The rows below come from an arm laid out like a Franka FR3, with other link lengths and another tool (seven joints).
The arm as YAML. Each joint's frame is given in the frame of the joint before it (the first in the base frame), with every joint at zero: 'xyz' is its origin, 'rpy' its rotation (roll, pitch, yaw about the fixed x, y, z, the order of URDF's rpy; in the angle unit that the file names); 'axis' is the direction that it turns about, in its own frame. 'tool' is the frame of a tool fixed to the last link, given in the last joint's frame.
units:
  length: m
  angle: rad
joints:
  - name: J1
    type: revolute
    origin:
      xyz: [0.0, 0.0, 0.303]
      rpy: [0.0, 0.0, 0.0]
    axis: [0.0, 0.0, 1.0]
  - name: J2
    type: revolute
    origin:
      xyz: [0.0, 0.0, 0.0]
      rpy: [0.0, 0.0, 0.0]
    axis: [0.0, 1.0, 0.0]
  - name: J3
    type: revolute
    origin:
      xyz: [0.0, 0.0, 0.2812]
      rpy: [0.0, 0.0, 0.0]
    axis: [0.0, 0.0, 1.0]
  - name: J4
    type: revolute
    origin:
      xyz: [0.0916, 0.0, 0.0]
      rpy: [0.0, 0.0, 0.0]
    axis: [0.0, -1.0, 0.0]
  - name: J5
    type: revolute
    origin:
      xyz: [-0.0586, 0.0, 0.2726]
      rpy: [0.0, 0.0, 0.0]
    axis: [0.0, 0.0, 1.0]
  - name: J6
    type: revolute
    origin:
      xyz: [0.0, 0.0, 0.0]
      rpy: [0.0, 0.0, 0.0]
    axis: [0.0, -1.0, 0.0]
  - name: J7
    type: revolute
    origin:
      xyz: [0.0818, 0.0, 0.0]
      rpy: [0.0, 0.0, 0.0]
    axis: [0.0, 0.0, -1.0]
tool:
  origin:
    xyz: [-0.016, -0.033, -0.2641]
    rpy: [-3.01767, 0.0, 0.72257]
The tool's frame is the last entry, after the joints.
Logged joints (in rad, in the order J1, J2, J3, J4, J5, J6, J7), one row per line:
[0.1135 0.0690 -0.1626 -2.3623 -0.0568 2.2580 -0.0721]
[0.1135 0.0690 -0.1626 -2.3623 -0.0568 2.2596 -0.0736]
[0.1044 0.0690 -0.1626 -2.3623 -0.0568 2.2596 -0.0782]
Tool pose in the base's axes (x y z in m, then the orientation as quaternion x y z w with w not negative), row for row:
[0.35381 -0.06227 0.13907 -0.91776 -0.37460 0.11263 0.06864]
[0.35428 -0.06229 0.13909 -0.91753 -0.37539 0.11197 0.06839]
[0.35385 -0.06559 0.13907 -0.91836 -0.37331 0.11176 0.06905]
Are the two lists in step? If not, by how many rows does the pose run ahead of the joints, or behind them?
They are in step.
